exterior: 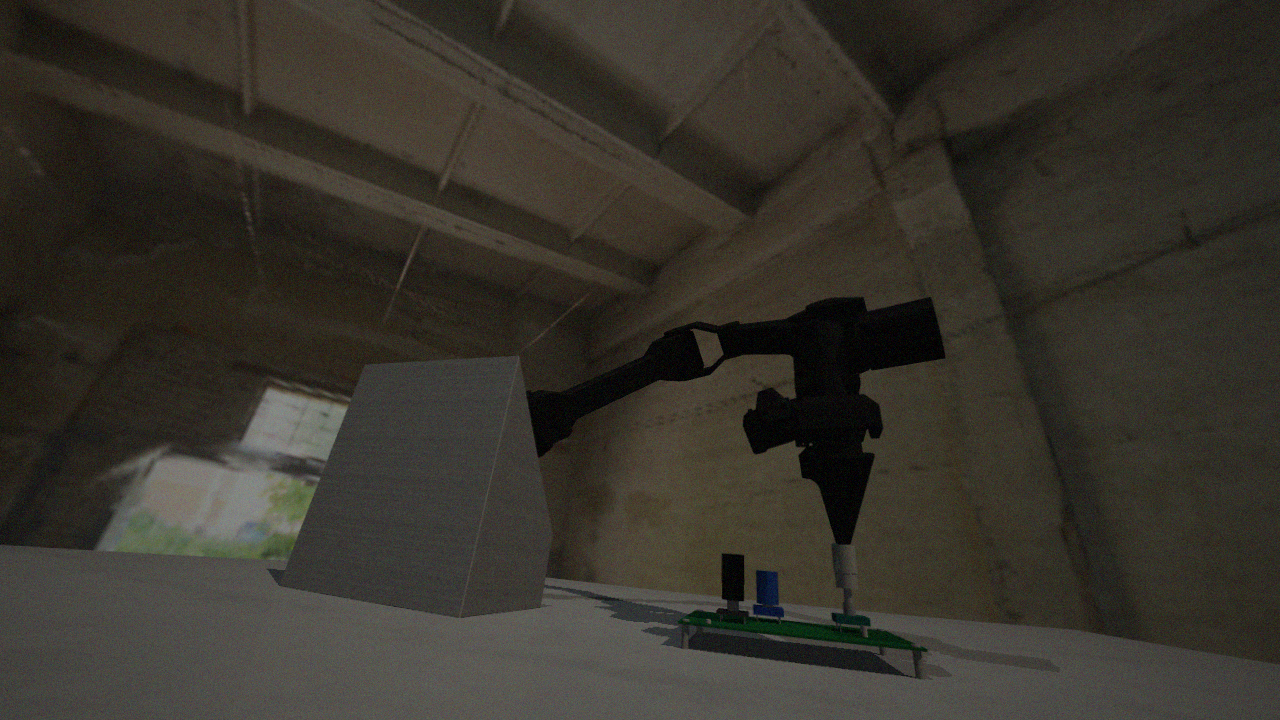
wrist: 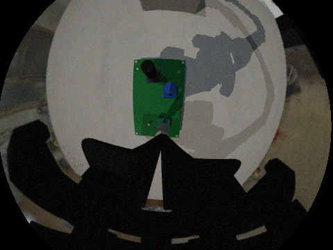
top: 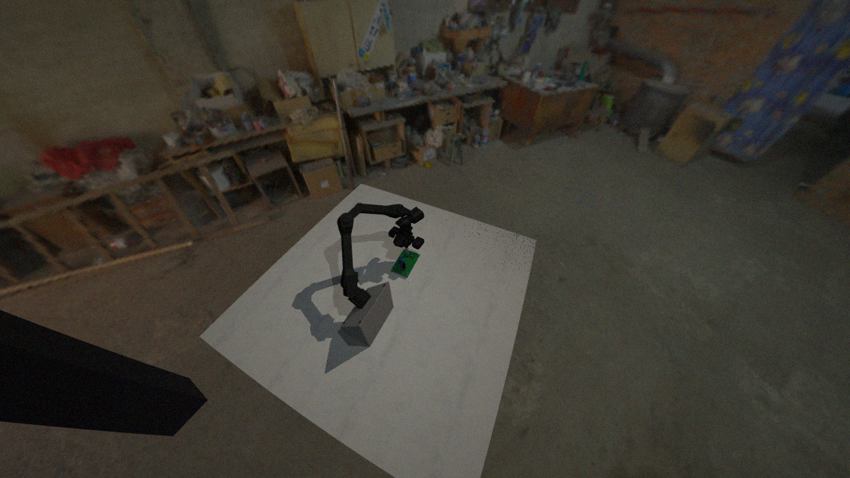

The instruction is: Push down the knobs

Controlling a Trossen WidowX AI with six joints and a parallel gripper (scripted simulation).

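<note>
The white knob lies 10 mm below my gripper tip. Round my gripper tip: black knob 90 mm behind, 40 mm to the right, 30 mm below.
</note>
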